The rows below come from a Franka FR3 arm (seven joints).
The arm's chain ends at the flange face. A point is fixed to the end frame.
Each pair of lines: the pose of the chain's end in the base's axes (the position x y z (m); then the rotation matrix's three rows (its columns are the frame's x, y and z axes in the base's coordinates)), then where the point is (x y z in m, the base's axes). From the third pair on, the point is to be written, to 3 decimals.
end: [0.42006 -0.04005 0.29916], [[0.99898 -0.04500 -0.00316], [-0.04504 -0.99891 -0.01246], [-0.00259 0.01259 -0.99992]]
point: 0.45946 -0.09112 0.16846
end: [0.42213 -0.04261 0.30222], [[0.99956 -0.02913 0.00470], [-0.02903 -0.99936 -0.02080], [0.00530 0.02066 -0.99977]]
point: 0.46334 -0.09413 0.17226
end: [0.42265 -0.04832 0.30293], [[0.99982 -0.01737 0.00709], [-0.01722 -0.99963 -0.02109], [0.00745 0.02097 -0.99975]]
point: 0.465 -0.099 0.173
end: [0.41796 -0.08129 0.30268], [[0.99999 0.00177 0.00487], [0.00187 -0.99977 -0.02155], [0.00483 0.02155 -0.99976]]
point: 0.461 -0.132 0.173
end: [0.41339 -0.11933 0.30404], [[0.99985 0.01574 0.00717], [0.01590 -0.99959 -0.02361], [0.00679 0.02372 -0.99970]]
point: 0.457 -0.169 0.174
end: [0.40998 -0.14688 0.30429], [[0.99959 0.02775 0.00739], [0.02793 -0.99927 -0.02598], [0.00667 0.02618 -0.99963]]
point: 0.454 -0.197 0.175
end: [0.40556 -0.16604 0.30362], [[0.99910 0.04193 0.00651], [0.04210 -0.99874 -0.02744], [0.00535 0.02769 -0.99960]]
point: 0.450 -0.215 0.174
